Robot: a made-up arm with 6 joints. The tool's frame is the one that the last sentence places. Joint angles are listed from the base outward.
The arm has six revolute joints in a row. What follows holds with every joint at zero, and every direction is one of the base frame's. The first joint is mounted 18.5 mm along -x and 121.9 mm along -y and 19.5 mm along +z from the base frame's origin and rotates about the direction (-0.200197, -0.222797, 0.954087), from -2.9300 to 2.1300 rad. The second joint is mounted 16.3 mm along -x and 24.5 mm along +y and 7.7 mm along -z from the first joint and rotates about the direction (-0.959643, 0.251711, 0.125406), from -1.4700 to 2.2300 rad. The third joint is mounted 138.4 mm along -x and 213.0 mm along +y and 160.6 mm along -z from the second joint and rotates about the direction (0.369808, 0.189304, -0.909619), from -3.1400 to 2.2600 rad. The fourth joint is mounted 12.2 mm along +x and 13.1 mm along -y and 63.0 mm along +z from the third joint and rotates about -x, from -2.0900 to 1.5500 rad. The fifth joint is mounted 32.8 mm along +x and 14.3 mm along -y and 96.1 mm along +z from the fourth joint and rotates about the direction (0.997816, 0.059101, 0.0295), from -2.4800 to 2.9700 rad. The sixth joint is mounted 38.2 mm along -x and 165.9 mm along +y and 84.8 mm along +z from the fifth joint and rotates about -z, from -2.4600 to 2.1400 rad. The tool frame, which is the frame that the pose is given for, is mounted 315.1 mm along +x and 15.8 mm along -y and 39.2 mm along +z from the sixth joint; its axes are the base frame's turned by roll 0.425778, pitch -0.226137 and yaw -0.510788 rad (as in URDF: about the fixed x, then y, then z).
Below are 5 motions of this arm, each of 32 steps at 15 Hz.
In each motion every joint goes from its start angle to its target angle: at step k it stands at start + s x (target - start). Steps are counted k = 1, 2, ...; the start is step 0. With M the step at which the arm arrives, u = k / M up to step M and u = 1 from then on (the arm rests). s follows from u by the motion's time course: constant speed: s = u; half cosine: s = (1 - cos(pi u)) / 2; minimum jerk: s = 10 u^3 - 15 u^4 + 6 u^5.
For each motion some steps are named. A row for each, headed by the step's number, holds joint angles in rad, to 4 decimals.
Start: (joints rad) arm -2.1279 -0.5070 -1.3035 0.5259 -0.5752 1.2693
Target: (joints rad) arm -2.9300 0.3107 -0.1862 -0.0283 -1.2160 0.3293
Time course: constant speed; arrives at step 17
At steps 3, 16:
3: -2.2694 -0.3627 -1.1063 0.4281 -0.6883 1.1034
16: -2.8828 0.2626 -0.2519 0.0043 -1.1783 0.3846

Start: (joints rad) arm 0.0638 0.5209 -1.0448 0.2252 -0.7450 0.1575
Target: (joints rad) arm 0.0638 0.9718 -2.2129 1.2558 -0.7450 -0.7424
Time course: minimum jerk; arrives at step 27
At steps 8, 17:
8: 0.0638 0.5922 -1.2296 0.3883 -0.7450 0.0151
17: 0.0638 0.8511 -1.9003 0.9800 -0.7450 -0.5016

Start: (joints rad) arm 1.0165 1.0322 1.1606 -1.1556 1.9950 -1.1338
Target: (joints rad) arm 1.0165 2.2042 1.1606 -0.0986 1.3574 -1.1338
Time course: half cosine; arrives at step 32
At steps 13, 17, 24, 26, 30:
13: 1.0165 1.4481 1.1606 -0.7805 1.7687 -1.1338
17: 1.0165 1.6756 1.1606 -0.5753 1.6450 -1.1338
24: 1.0165 2.0326 1.1606 -0.2534 1.4508 -1.1338
26: 1.0165 2.1054 1.1606 -0.1877 1.4111 -1.1338
30: 1.0165 2.1929 1.1606 -0.1088 1.3635 -1.1338

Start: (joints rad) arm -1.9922 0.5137 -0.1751 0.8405 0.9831 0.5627
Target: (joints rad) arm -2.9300 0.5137 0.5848 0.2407 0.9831 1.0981
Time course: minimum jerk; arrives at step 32
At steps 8, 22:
8: -2.0893 0.5137 -0.0964 0.7784 0.9831 0.6181
22: -2.7612 0.5137 0.4480 0.3487 0.9831 1.0017

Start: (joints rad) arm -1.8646 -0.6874 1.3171 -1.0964 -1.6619 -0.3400
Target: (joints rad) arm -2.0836 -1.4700 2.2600 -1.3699 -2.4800 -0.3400
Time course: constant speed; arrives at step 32
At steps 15, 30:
15: -1.9673 -1.0542 1.7591 -1.2246 -2.0454 -0.3400
30: -2.0699 -1.4211 2.2011 -1.3528 -2.4289 -0.3400

